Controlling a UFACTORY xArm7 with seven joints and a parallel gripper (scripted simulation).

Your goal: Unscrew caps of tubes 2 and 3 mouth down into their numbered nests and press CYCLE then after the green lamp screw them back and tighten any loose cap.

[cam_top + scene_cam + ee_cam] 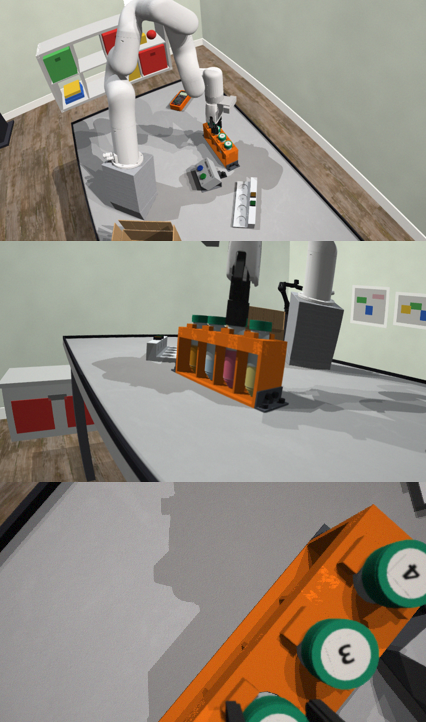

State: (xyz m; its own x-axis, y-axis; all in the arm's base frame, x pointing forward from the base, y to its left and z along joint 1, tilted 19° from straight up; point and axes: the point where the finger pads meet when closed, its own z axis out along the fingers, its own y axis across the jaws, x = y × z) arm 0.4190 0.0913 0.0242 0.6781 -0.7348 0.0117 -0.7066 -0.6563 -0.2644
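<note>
Right now my hand is 1 cm above the cap 2. The rest, counted from my hand: tube 3 threaded neck: 5 cm to the right, 1 cm below; cap 1: 5 cm to the left, 2 cm below; cap 3: 5 cm to the right, 2 cm below.
</note>
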